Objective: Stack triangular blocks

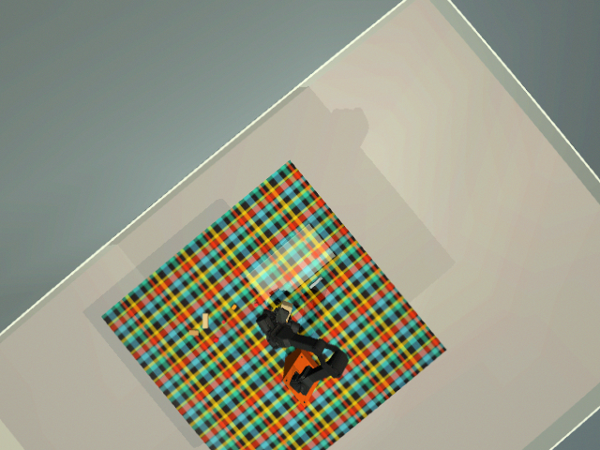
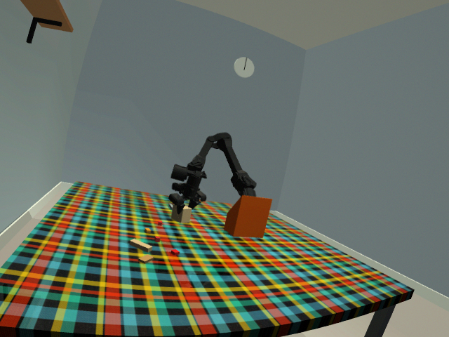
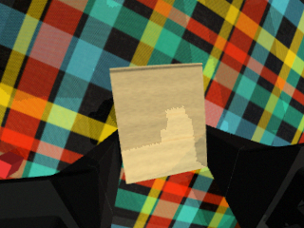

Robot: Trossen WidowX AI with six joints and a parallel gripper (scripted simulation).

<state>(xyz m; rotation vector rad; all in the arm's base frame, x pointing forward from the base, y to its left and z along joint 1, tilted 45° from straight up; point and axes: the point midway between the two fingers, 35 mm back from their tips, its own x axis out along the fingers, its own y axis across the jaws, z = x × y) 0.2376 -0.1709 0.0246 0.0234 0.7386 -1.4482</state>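
Right now my gripper tip is 10 mm to the right of the triangular block and 10 mm below it. Round my gripper tip: orange cube 200 mm ahead, 180 mm to the left, 40 mm below.
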